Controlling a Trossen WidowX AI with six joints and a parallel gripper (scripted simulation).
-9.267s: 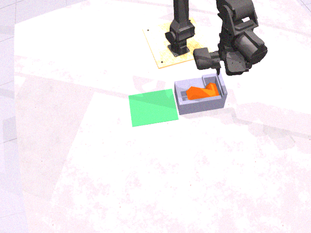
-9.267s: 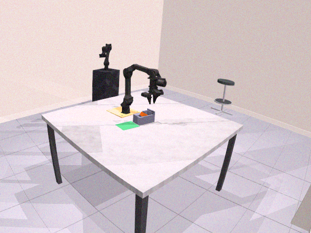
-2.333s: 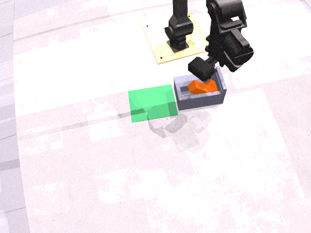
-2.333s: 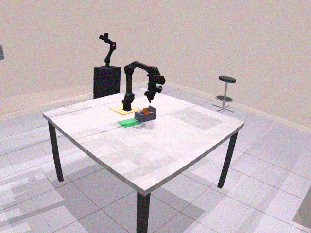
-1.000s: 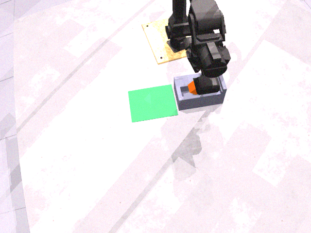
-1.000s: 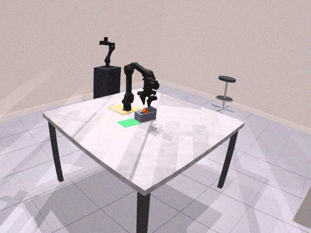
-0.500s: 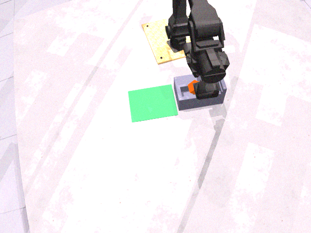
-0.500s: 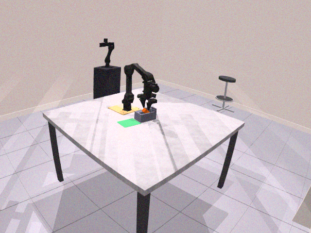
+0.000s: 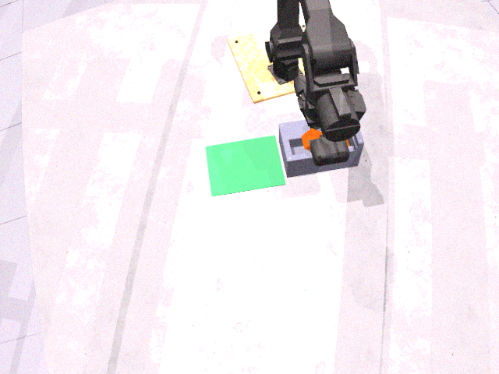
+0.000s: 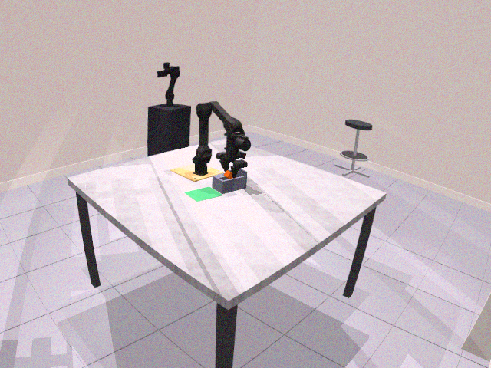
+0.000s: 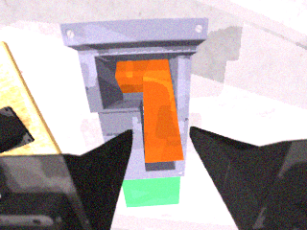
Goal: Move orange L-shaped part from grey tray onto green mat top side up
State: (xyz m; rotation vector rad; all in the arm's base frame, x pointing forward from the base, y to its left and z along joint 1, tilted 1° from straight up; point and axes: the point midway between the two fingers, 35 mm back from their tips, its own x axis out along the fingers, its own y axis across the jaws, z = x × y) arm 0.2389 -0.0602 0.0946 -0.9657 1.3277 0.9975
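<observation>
The grey tray is 1 cm behind my gripper tip, 1 cm to the left of it and 8 cm below it. From my gripper tip the other things lie so: orange L-shaped part 1 cm behind, 4 cm to the left, 3 cm below; then green mat 6 cm behind, 13 cm to the right, 8 cm below.
</observation>
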